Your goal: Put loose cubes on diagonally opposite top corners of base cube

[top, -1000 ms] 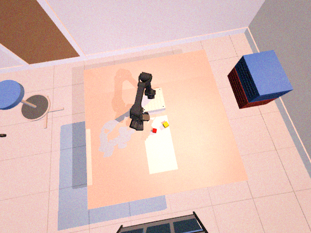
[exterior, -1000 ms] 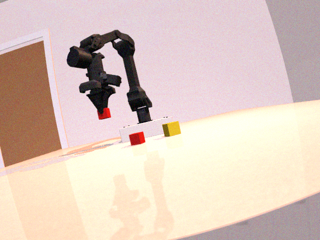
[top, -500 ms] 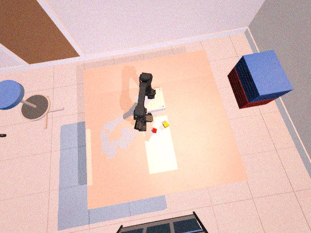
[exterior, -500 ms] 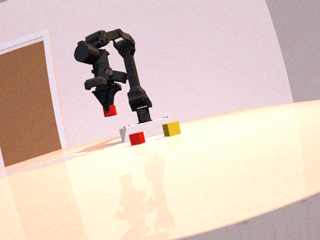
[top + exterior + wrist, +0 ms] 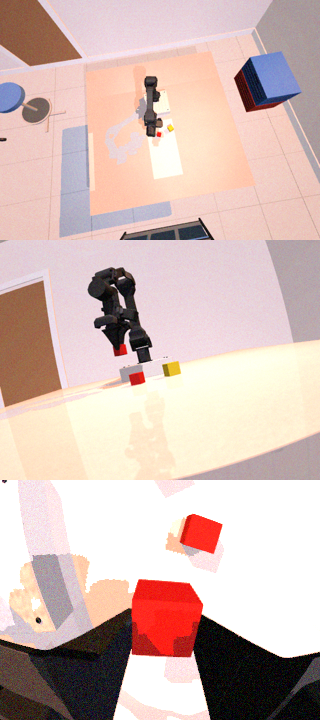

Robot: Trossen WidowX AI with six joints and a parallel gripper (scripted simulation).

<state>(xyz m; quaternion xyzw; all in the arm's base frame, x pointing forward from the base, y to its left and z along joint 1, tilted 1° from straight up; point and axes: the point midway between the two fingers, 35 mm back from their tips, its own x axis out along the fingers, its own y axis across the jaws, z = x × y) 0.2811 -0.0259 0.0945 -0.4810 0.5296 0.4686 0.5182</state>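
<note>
The yellow base cube lies 1 cm behind my gripper tip, 15 cm to the left of it and 10 cm below it.
</note>
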